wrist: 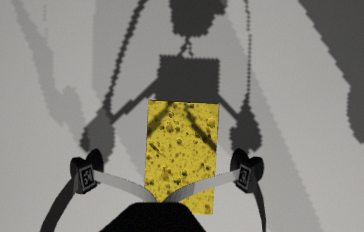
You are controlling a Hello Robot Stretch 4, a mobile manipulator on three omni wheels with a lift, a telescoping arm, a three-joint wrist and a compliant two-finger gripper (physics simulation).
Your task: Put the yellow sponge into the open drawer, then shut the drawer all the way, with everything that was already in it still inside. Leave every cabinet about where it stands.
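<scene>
The yellow sponge shows in the middle of the wrist view, its long side running away from the gripper body. Its near end is partly hidden behind the gripper's body and the pale finger strips. My gripper is open, with one fingertip out to the left of the sponge and the other out to the right, both apart from it. The gripper is above the sponge; the exact height is hard to tell. The drawer and the cabinets do not show in this view.
A pale grey surface lies around the sponge. Dark shadows of the gripper and arm fall across it and partly over the sponge. A large dark shadow lies at the upper right.
</scene>
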